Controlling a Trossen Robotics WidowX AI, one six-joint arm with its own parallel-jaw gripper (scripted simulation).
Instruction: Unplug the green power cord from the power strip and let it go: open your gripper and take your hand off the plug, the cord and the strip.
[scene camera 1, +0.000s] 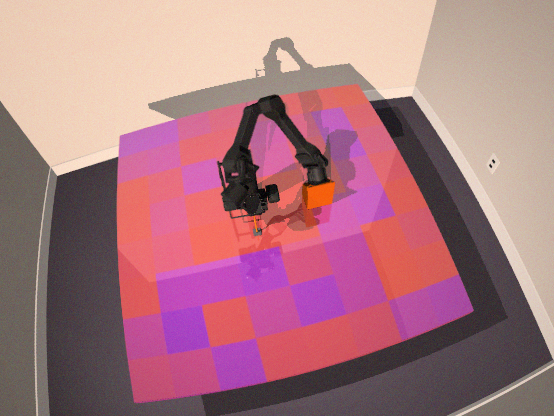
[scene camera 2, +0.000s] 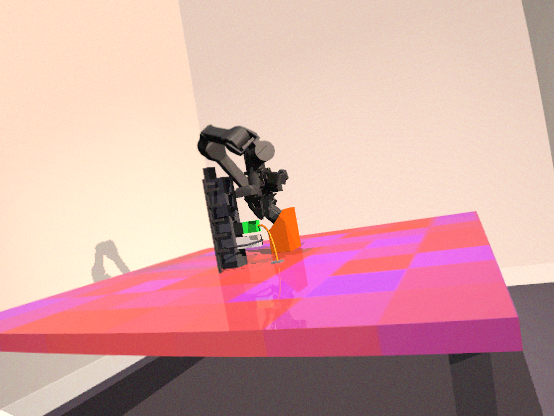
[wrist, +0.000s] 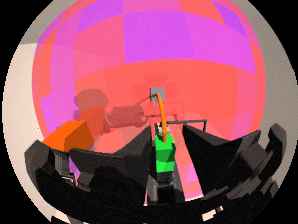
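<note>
Scene camera 1 shows me my gripper, and the wrist view gives me a sight of my gripper as well. I can see a green plug too.
</note>
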